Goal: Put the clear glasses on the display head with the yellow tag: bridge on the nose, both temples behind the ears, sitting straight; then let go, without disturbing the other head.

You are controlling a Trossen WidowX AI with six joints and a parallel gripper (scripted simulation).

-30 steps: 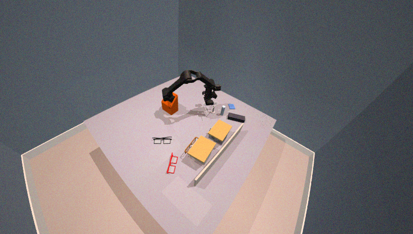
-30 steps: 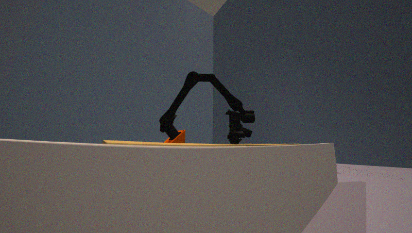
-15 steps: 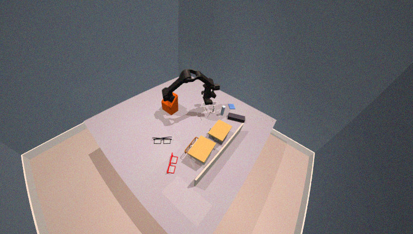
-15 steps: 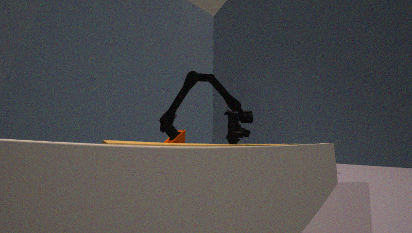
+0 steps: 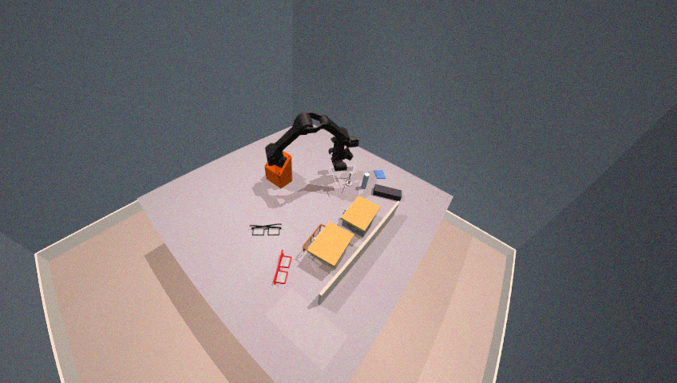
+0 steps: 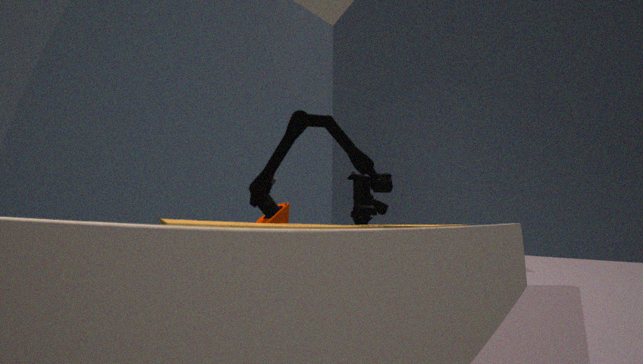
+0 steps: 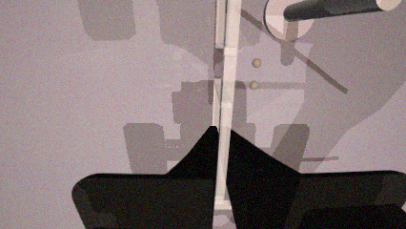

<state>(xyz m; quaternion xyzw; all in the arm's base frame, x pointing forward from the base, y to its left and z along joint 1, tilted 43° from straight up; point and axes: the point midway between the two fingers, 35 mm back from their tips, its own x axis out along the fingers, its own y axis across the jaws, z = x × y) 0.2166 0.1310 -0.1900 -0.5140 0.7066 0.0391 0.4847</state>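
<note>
Now: gripper tip 9 cm short of the small stand, 2 cm to the right of it and 4 cm above it. Also, from my gripper tip: blue card (19 cm ahead, 23 cm to the left, 6 cm below); grey display head (27 cm ahead, 22 cm to the right); black box (31 cm ahead, 9 cm to the left, 4 cm below).
</note>
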